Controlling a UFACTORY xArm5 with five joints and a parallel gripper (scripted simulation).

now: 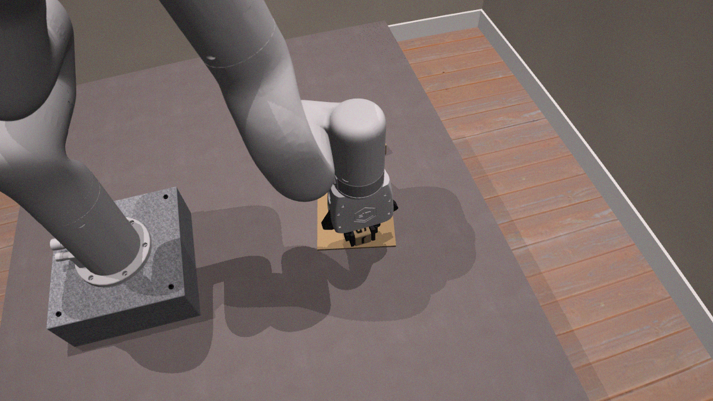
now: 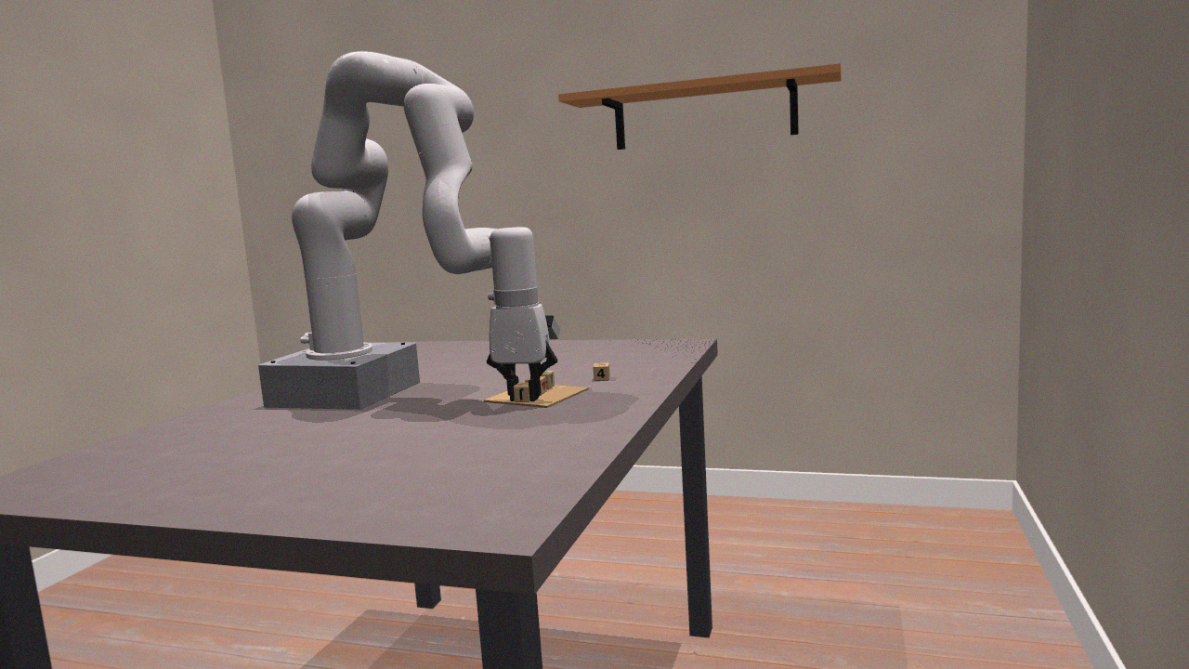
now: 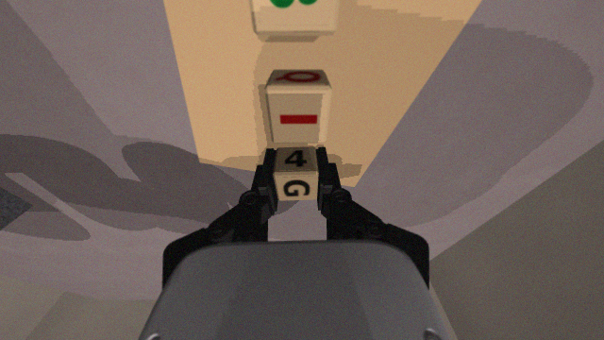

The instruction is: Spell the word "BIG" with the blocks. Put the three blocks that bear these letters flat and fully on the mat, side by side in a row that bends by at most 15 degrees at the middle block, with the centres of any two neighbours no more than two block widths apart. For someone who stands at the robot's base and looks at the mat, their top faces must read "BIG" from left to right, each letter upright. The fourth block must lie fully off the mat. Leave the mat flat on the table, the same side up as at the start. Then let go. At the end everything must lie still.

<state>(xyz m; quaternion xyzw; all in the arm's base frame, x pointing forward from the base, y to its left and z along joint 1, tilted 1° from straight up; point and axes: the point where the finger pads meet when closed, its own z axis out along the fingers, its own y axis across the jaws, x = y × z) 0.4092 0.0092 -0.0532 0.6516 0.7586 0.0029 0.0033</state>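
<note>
Now: hand 5 cm to the right of the tan mat and 2 cm above it. Also, from my hand: B block (1 cm behind, 10 cm to the left, 1 cm below); G block (1 cm below).
</note>
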